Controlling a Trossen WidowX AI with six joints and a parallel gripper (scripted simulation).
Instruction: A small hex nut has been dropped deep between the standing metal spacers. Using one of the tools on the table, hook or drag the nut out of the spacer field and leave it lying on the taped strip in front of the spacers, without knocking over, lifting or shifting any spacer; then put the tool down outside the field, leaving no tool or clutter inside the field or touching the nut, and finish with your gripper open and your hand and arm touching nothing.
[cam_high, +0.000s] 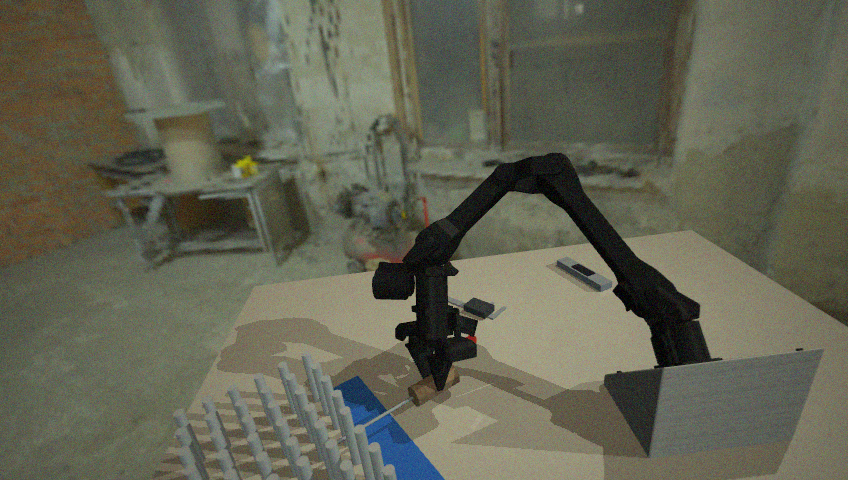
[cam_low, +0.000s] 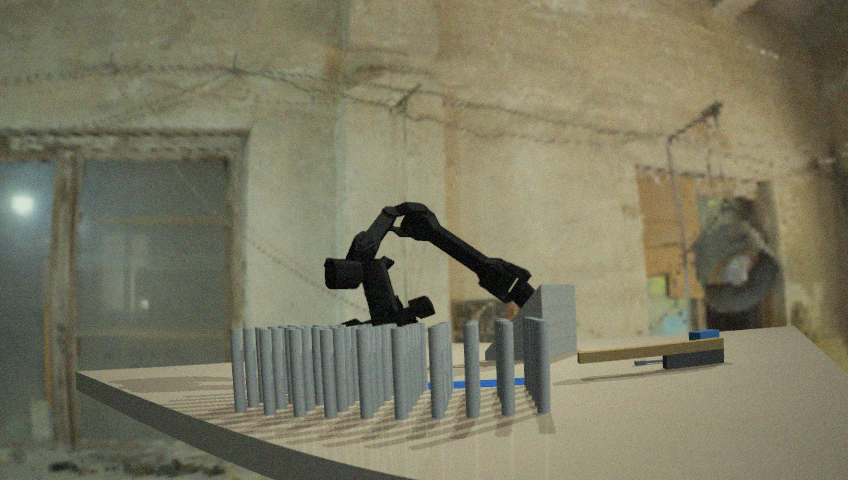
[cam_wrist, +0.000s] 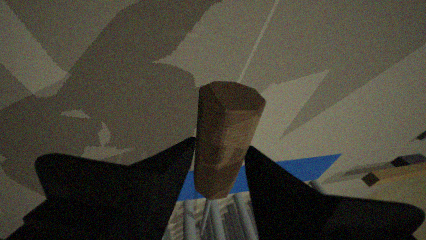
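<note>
Now: the blue taped strip 90 mm to the left of my gripper tip, 90 mm ahead of it and 30 mm below it. Also, from my gripper tip: small red cube (140 mm to the right, 110 mm behind, 30 mm below); then grey flat block (460 mm behind, 310 mm to the right, 20 mm below).
</note>
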